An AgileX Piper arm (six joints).
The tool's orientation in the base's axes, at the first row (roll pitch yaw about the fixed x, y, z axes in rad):
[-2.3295, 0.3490, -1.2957]
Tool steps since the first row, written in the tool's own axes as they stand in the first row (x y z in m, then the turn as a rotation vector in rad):
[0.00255, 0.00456, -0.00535, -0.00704, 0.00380, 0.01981]
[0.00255, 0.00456, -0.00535, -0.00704, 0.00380, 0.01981]
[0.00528, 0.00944, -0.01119, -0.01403, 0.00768, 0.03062]
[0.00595, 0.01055, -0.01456, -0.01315, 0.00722, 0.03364]
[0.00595, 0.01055, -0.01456, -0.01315, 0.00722, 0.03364]
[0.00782, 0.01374, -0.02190, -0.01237, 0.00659, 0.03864]
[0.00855, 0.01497, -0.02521, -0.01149, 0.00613, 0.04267]
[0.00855, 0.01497, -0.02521, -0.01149, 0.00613, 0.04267]
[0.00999, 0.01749, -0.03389, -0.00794, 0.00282, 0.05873]
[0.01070, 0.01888, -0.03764, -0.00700, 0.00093, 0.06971]
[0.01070, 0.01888, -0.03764, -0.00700, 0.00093, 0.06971]
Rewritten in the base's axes. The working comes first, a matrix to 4 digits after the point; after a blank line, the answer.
The tool's axes in the first row as the columns of a matrix, in the base's axes (used below as rounded here):
[0.2553, -0.7295, 0.6345]
[-0.9044, 0.0520, 0.4236]
[-0.3420, -0.6820, -0.6465]

[-0.00607, -0.00434, -0.00052, 0.00800, 0.01496, -0.01299]
[-0.00607, -0.00434, -0.00052, 0.00800, 0.01496, -0.01299]
[-0.01264, -0.00902, -0.00101, 0.01024, 0.02606, -0.02024]
[-0.01542, -0.01100, 0.00018, 0.01272, 0.02652, -0.02218]
[-0.01542, -0.01100, 0.00018, 0.01272, 0.02652, -0.02218]
[-0.02192, -0.01563, 0.00211, 0.01655, 0.02790, -0.02524]
[-0.02473, -0.01763, 0.00316, 0.01967, 0.02879, -0.02784]
[-0.02473, -0.01763, 0.00316, 0.01967, 0.02879, -0.02784]
[-0.03171, -0.02248, 0.00657, 0.03318, 0.03221, -0.03718]
[-0.03492, -0.02464, 0.00780, 0.04177, 0.03591, -0.04331]
[-0.03492, -0.02464, 0.00780, 0.04177, 0.03591, -0.04331]

